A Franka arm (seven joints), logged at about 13 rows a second.
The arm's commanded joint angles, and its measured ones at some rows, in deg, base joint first. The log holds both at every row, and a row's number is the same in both.
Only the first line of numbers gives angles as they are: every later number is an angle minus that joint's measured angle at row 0.
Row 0, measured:
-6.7 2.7 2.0 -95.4 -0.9 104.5 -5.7
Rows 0 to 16, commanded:
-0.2 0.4 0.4 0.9 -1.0 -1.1 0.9
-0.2 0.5 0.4 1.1 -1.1 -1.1 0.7
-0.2 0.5 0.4 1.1 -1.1 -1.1 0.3
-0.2 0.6 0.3 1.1 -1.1 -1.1 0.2
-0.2 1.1 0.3 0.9 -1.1 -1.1 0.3
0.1 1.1 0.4 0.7 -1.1 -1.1 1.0
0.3 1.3 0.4 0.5 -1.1 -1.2 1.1
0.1 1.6 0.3 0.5 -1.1 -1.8 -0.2
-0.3 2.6 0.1 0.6 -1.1 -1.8 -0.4
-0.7 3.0 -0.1 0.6 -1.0 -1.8 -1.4
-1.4 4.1 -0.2 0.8 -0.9 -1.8 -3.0
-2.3 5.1 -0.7 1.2 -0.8 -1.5 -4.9
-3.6 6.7 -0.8 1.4 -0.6 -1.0 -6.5
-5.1 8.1 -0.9 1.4 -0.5 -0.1 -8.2
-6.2 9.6 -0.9 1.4 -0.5 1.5 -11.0
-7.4 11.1 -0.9 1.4 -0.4 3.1 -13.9
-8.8 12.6 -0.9 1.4 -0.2 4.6 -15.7
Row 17, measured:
-6.9 9.5 -1.0 0.0 0.0 2.5 -12.1
